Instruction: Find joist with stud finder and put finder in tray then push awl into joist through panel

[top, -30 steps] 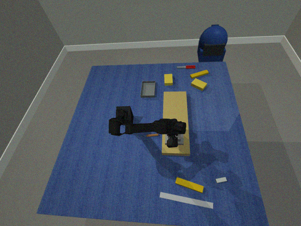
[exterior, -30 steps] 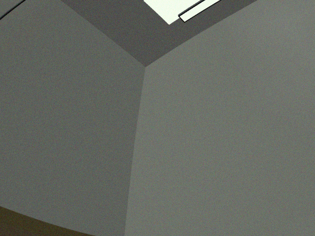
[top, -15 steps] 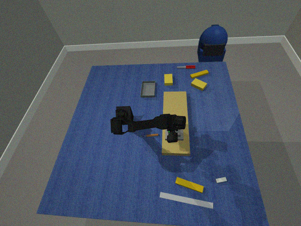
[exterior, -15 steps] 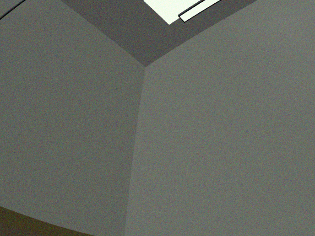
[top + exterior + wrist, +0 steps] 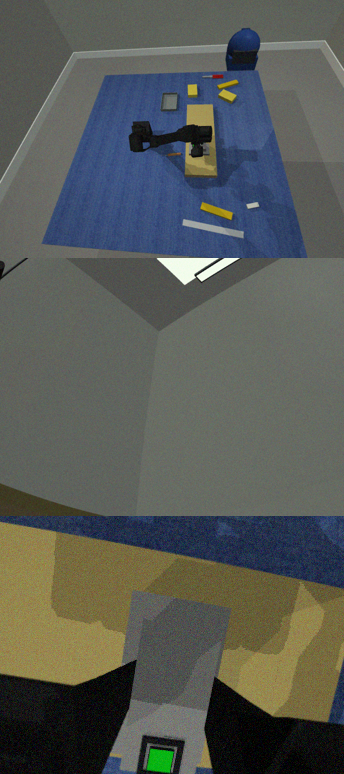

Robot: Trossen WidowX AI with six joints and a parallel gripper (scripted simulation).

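The square light is 40 mm behind my gripper tip and 30 mm above it. Round my gripper tip: stud finder 20 mm behind, 20 mm above; orange-handled awl 190 mm behind, 60 mm below, 40 mm to the right; small white piece 290 mm ahead, 270 mm to the right, 60 mm below.
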